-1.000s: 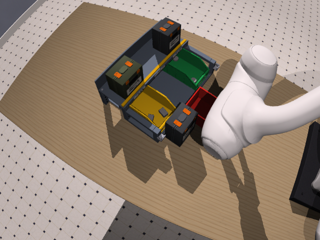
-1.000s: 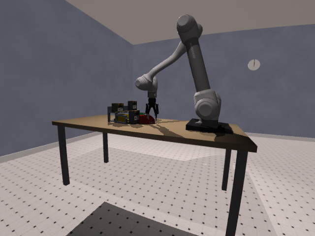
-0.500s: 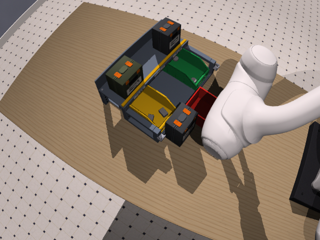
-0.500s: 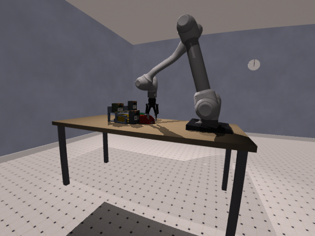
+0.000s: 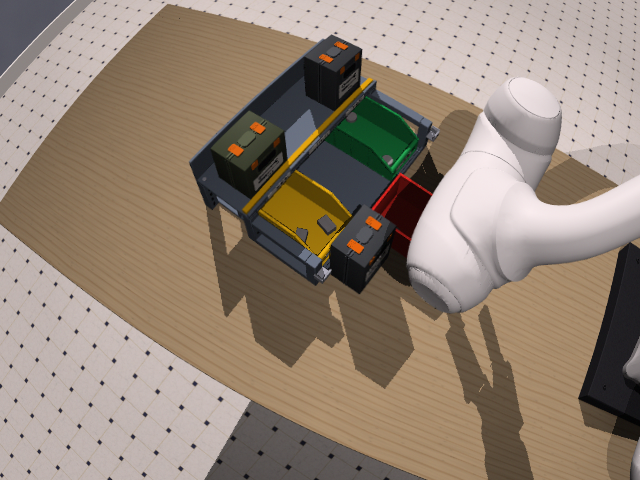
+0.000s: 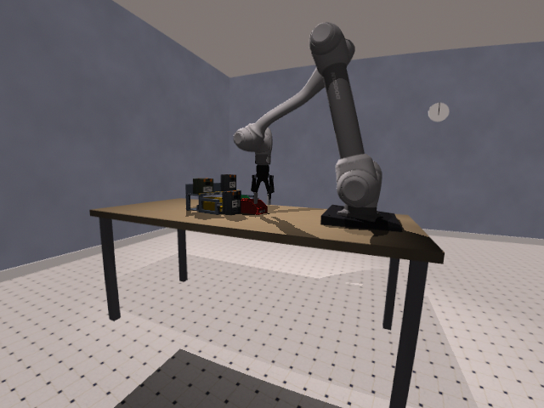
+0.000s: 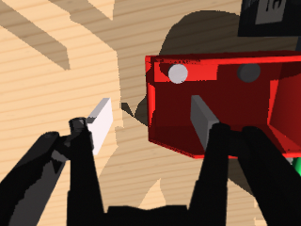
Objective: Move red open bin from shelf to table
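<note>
Now: hand 80 mm short of the red open bin and 40 mm above it. From my hand the other things lie so: green bin: 270 mm ahead, 110 mm to the right, 40 mm below; then yellow bin: 270 mm ahead, 120 mm to the left, 40 mm below.
</note>
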